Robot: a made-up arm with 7 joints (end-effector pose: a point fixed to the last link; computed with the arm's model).
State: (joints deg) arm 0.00 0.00 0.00 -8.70 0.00 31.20 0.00
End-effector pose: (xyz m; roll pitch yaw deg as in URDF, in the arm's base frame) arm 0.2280 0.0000 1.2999 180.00 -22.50 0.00
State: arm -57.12 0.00 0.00 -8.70 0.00 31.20 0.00
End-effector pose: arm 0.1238 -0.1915 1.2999 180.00 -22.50 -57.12
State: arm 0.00 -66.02 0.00 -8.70 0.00 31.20 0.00
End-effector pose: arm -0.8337 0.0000 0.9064 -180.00 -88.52 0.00
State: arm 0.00 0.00 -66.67 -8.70 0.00 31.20 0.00
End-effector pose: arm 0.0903 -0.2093 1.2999 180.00 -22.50 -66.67
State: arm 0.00 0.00 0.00 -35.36 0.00 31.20 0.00
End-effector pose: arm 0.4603 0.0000 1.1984 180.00 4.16 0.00
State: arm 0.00 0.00 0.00 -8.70 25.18 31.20 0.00
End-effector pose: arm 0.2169 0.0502 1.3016 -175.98 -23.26 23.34
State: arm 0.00 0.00 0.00 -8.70 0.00 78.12 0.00
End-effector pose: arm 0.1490 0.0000 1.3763 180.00 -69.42 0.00
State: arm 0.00 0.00 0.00 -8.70 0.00 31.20 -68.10
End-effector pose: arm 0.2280 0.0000 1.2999 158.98 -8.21 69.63
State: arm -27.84 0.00 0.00 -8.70 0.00 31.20 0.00
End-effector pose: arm 0.2016 -0.1065 1.2999 180.00 -22.50 -27.84
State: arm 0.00 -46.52 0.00 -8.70 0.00 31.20 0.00
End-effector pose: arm -0.5788 0.0000 1.1491 180.00 -69.02 0.00
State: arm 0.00 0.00 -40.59 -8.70 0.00 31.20 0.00
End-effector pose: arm 0.1731 -0.1483 1.2999 180.00 -22.50 -40.59
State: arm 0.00 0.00 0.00 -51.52 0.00 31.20 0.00
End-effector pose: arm 0.5695 0.0000 1.0891 180.00 20.32 0.00
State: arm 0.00 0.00 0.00 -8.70 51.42 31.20 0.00
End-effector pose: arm 0.1841 0.0923 1.3066 -172.47 -25.56 47.83
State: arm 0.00 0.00 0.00 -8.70 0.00 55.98 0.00
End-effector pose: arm 0.1941 0.0000 1.3485 180.00 -47.28 0.00
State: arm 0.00 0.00 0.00 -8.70 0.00 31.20 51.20
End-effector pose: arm 0.2280 0.0000 1.2999 -162.11 -13.87 -53.39
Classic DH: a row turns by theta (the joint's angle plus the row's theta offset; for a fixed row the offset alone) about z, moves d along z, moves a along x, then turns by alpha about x. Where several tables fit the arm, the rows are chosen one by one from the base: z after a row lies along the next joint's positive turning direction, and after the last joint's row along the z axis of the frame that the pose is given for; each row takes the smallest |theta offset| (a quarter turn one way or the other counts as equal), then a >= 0, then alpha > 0; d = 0 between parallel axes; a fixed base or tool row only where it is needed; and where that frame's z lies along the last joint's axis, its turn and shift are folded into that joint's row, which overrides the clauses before.
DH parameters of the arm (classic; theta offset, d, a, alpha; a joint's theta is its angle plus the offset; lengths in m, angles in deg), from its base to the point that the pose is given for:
joint 1: 0 0.286 0 -90
joint 2: 0 0 0 90
joint 3: 0 0.473 0.13 90
joint 4: 0 0 -0.103 -90
joint 5: 0 0.478 0 90
joint 6: 0 0 0.138 90
joint 7: 0 0 0 0

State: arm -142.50 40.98 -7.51 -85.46 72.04 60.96 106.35
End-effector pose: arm -0.7650 -0.5480 0.2671 90.16 31.25 65.33
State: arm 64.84 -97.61 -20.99 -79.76 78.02 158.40 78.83
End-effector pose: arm -0.0137 -0.8333 0.7300 5.50 -11.56 38.25
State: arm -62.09 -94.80 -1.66 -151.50 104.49 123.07 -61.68
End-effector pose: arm -0.0919 -0.0124 0.7699 -10.16 -59.60 -163.37
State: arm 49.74 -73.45 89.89 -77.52 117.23 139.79 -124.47
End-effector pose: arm -0.8971 -0.0200 0.5619 115.55 -13.21 -95.30
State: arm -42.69 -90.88 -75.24 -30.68 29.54 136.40 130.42
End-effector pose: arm -0.9597 0.5274 0.2880 54.95 16.91 -77.13
